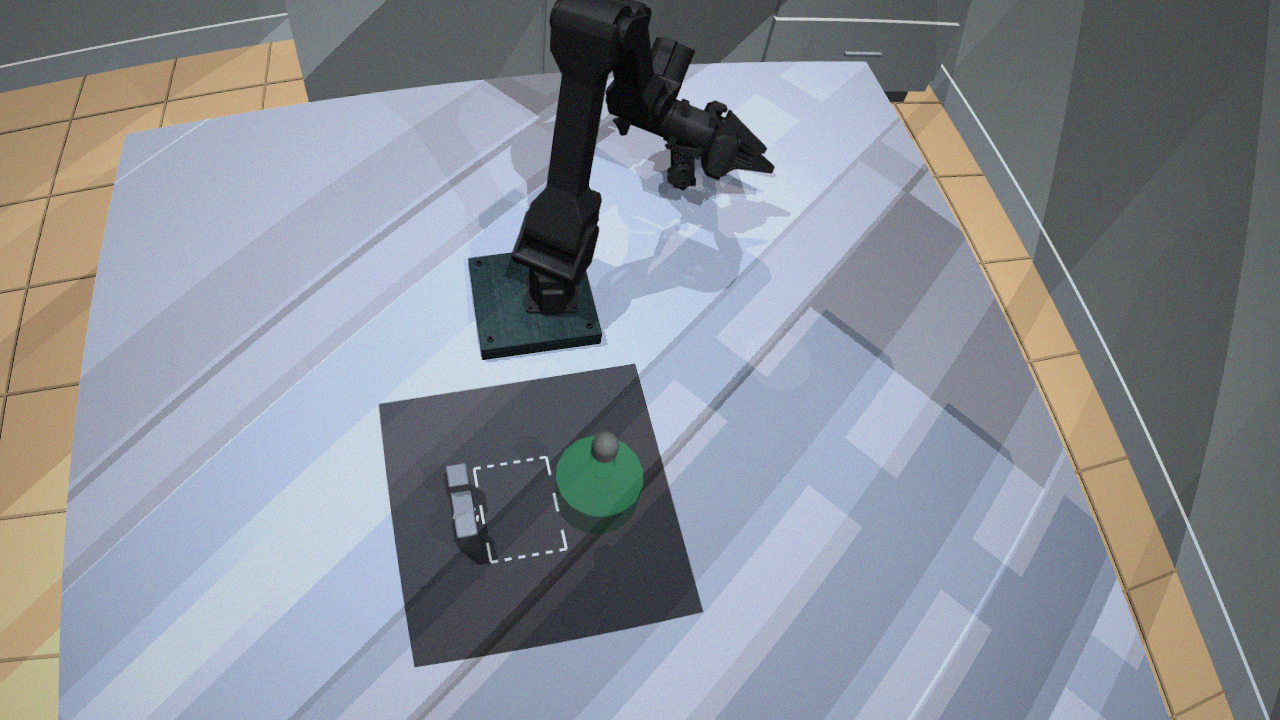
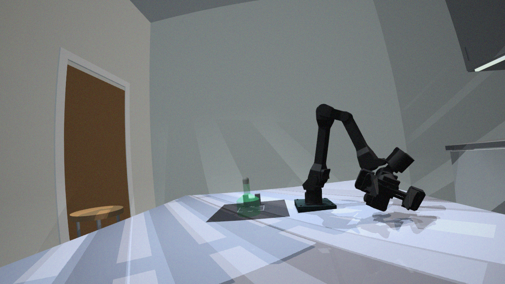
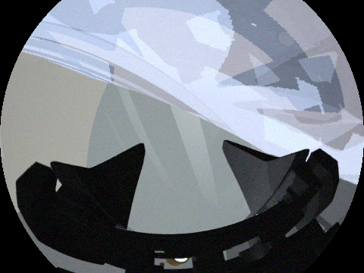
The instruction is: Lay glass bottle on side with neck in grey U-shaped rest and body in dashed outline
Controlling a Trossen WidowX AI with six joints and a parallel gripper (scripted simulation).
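The green glass bottle is 46 cm ahead of my gripper tip, 26 cm to the right of it and 2 cm above it. Round my gripper tip: dark mat 48 cm ahead, 33 cm to the right, 7 cm below.
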